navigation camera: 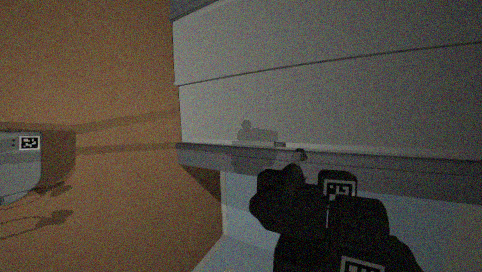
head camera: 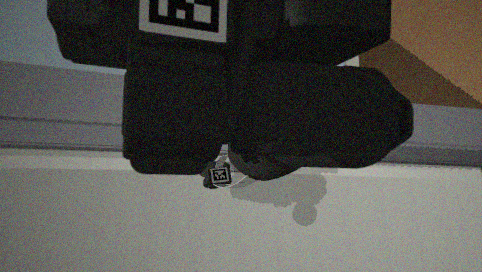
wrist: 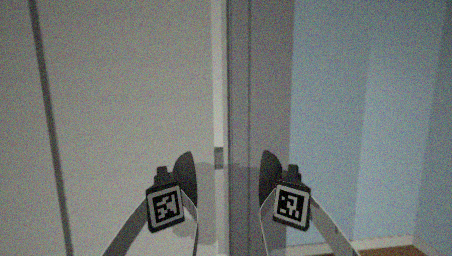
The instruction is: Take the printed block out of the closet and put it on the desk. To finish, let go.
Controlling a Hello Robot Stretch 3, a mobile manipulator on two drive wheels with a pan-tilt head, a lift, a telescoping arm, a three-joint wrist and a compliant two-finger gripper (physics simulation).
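A small dark grey rectangular piece, perhaps the block, sits on the narrow pale strip beside the grey rail of the closet. No print can be made out on it. In the head view it does not show; the dark wrist and gripper body cover the middle. My gripper is open, its two dark pads well apart with nothing between them. In the wrist view the piece appears beyond the pads, a little left of midway between them. In the navigation view one fingertip shows close right of the piece. The desk cannot be made out.
The grey rail runs along the pale panel. Beyond it is a light blue surface. An orange-brown surface lies to one side. A box-shaped thing with a tag stands at the far left. Shadows fall near the gripper.
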